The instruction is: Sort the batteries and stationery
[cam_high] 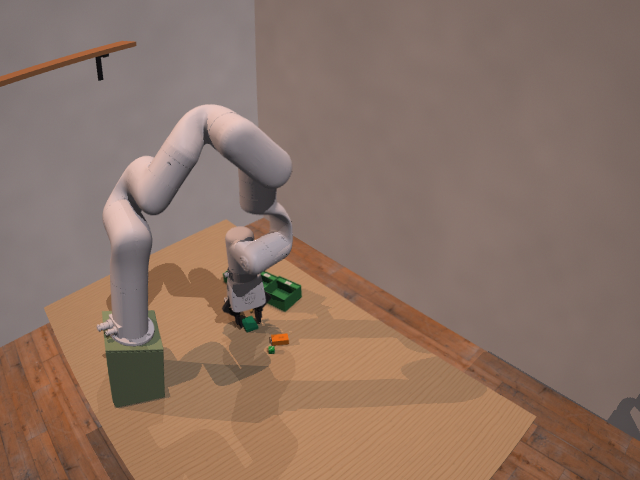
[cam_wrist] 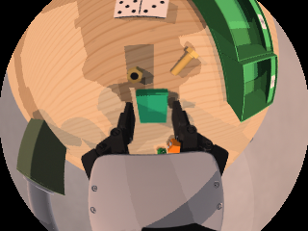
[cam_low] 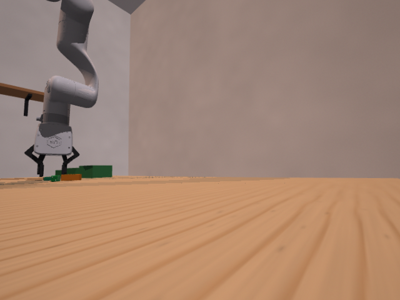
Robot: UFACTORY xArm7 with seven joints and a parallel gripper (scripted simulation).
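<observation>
Right now my hand is 2 cm above the flat green block. Round my hand: white flat thing: 12 cm to the left, 4 cm ahead, 2 cm below; then orange block: 11 cm to the right, 2 cm below; then small green piece: 13 cm to the right, 3 cm behind, 2 cm below.
</observation>
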